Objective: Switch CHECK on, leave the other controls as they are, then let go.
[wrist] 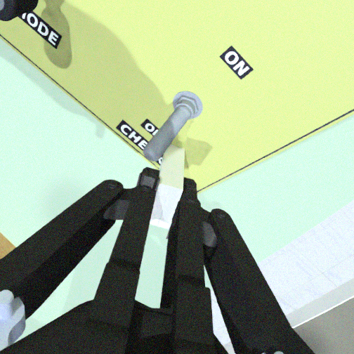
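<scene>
The CHECK switch (pixel 171 131) is a grey metal toggle lever on a round collar in the yellow-green panel (pixel 280 95). Its lever leans away from the ON label (pixel 236 62), over the partly covered OFF label (pixel 149 126) and the CHECK label (pixel 131 135). My gripper (pixel 170 161) is shut, with its pale fingertip pads together and nothing held. The pads are just beside the lever's free end, on its lower right in the wrist view. Whether they touch the lever cannot be told.
A black control (pixel 17 7) stands at the top left beside the partly visible MODE label (pixel 42 30). A pale green surface (pixel 50 115) lies beyond the panel's edges. A white slab (pixel 310 260) is at the lower right, and a brown edge (pixel 5 247) shows at the left.
</scene>
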